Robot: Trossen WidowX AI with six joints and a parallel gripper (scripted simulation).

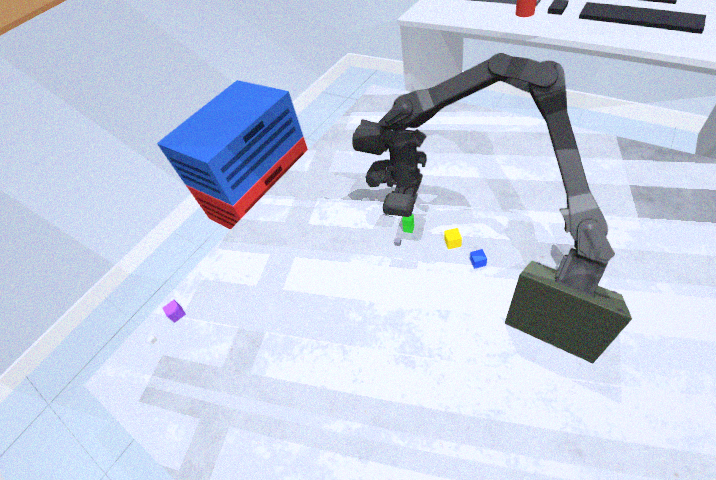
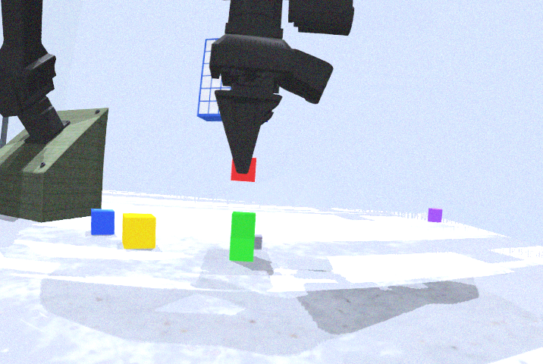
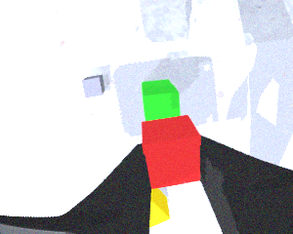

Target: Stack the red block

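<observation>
My gripper tip is now 50 mm to the right of the tiny grey cube and 80 mm above it. From my gripper tip the other things lie so: blue block (190 mm behind, 10 mm to the left, 70 mm below); then yellow block (110 mm behind, 10 mm to the right, 70 mm below); then red block (right at my gripper tip).
</observation>
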